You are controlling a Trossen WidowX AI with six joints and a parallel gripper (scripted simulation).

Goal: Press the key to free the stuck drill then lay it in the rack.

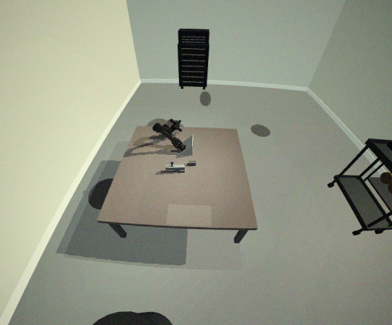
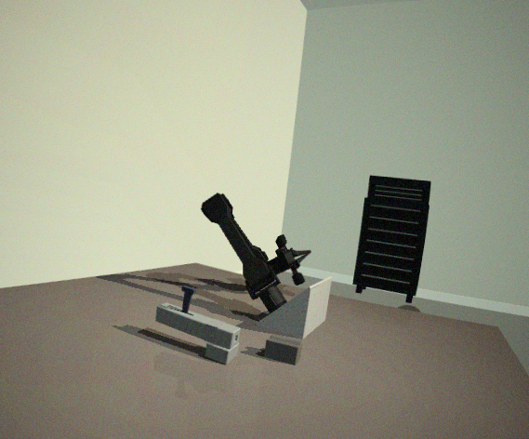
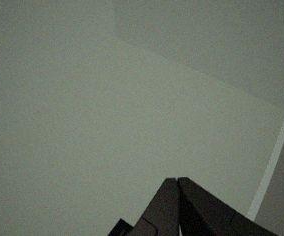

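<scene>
The dark blue t-shaped key lies 64 cm ahead of my gripper tip, 7 cm to the right of it and 7 cm below it. From my gripper tip the other things lie so: housing block (64 cm ahead, 12 cm below, 4 cm to the right); then grey block (55 cm ahead, 15 cm below, 12 cm to the left).
</scene>
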